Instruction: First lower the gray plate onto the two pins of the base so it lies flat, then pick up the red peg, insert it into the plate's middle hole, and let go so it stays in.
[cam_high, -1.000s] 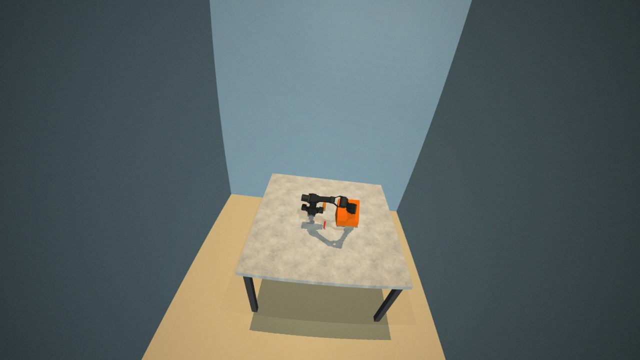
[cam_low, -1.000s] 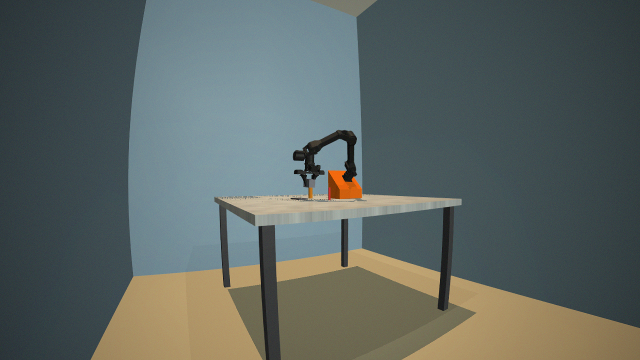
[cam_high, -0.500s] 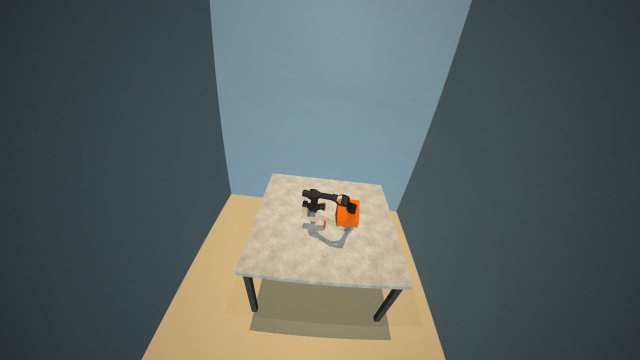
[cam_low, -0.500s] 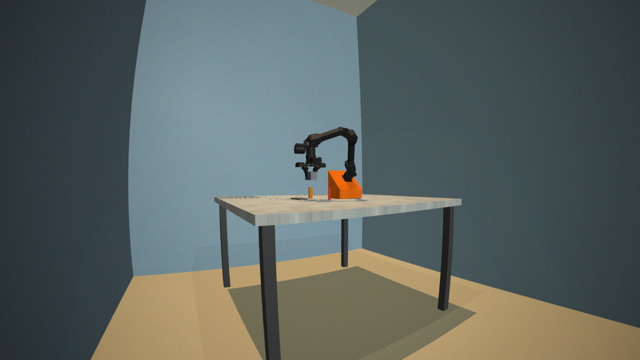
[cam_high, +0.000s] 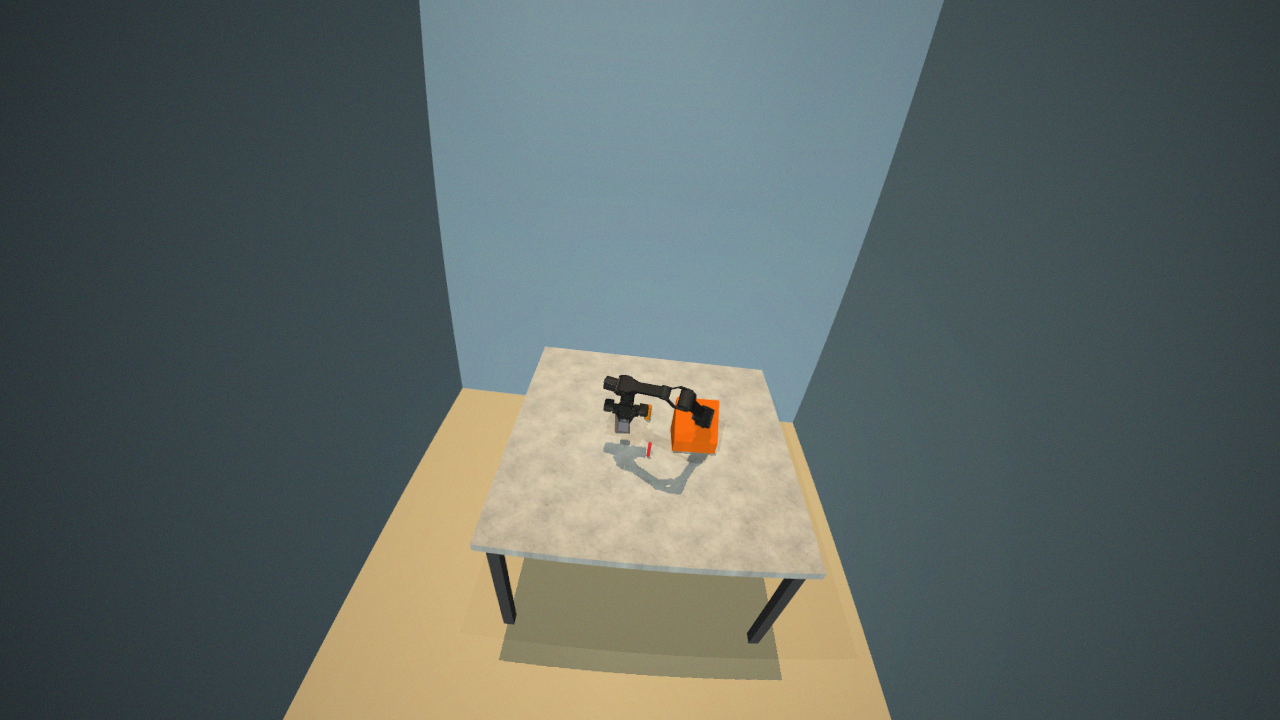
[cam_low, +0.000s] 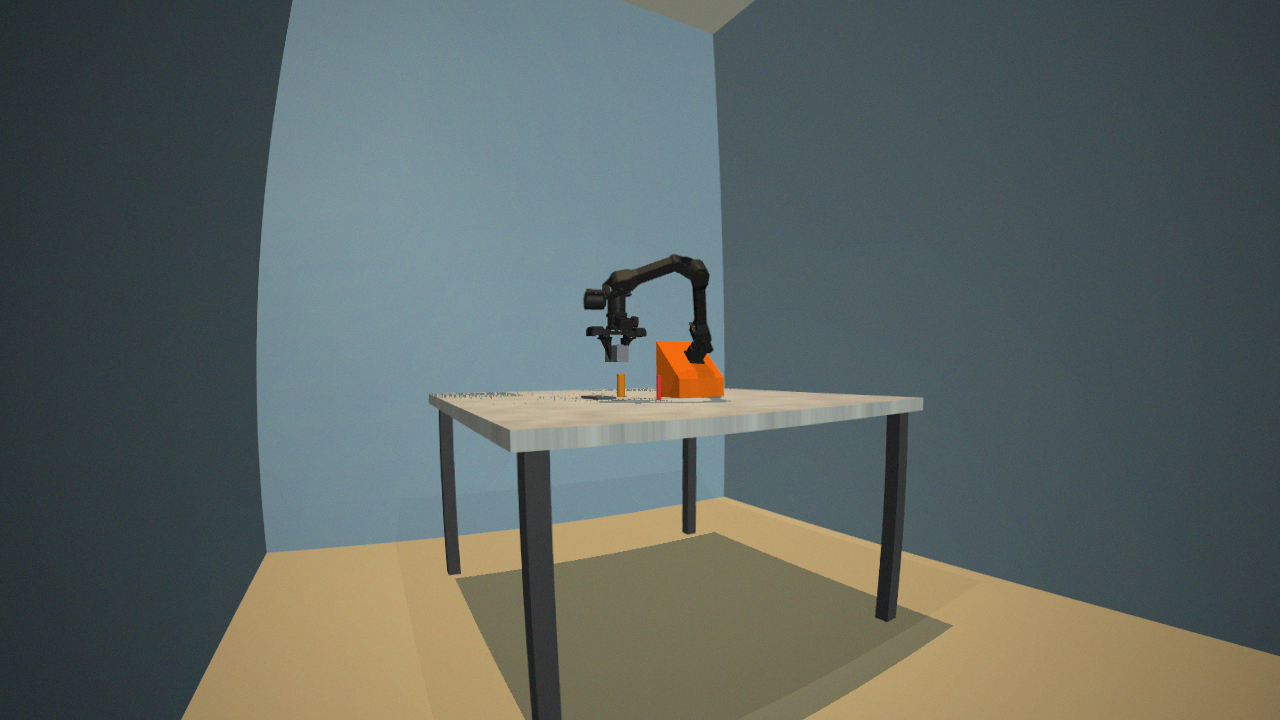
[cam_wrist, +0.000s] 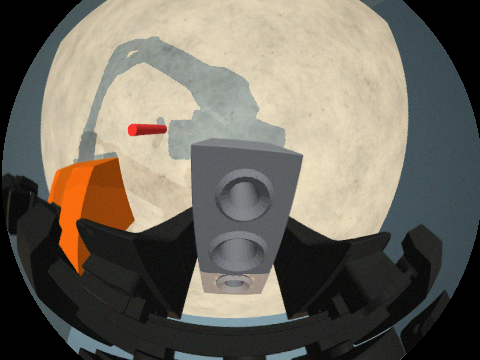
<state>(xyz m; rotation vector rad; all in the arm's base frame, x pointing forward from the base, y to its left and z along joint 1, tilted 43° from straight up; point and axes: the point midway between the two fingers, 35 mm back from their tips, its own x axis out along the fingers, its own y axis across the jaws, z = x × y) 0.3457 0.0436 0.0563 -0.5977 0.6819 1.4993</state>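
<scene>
My gripper tip is now 120 mm past the red peg, 60 mm to the right of it and 90 mm above it. Round my gripper tip: gray plate (30 mm above); orange peg (110 mm behind, 190 mm to the right, 90 mm below).
</scene>
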